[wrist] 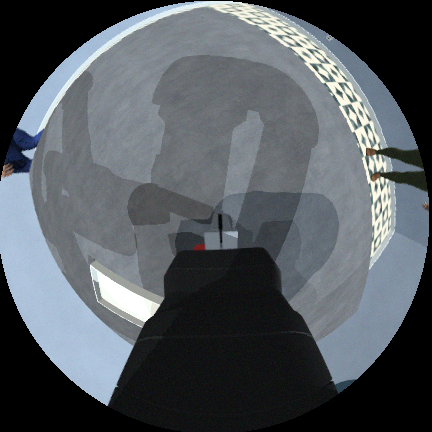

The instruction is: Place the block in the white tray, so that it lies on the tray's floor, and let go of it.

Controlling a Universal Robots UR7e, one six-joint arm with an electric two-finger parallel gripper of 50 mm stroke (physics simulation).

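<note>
The red block lies on the grey table, to the left of the closed fingers; a small part of it shows beside the gripper body, the rest is hidden behind the finger parts and the body. My gripper is shut, its two fingertips together with nothing between them. The white tray stands at the lower left of the view, apart from the block; its right end is hidden behind the gripper body. No block shows in the visible part of the tray.
The grey table top carries dark shadows of the arm. Its edge curves round the view, with a patterned floor beyond it at the right. People's legs show at the right, and a blue-clothed figure at the left.
</note>
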